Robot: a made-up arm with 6 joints.
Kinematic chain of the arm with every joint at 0, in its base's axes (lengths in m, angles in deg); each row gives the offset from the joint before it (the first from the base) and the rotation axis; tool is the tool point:
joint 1: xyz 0 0 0.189 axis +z
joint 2: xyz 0 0.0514 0 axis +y
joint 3: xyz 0 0 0.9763 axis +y
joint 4: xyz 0 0 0.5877 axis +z
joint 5: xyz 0 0 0 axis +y
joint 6: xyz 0 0 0.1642 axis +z
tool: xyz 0 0 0
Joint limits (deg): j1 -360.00..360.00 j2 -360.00..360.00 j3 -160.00..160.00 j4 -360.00..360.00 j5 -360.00..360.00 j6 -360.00..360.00
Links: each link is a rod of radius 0.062 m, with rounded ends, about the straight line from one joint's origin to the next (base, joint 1, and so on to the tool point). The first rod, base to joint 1, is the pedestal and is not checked.
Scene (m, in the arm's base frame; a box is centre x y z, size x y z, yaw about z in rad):
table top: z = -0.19
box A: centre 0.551 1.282 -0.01 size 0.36 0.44 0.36 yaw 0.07
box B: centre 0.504 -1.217 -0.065 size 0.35 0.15 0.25 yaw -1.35
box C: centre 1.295 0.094 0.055 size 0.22 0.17 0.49 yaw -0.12
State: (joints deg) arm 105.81 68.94 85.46 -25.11 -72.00 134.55
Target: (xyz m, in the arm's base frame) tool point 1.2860 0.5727 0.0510
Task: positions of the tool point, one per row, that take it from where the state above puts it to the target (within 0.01 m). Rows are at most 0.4 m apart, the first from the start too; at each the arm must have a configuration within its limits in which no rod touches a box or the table.
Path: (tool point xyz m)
1: -0.1453 1.3525 0.1567
2: 0.2069 1.3703 0.2951
3: 0.5509 1.2820 0.4387
4: 0.8601 1.1192 0.3102
5: 1.1123 0.8757 0.1806
6: 1.2860 0.5728 0.0509

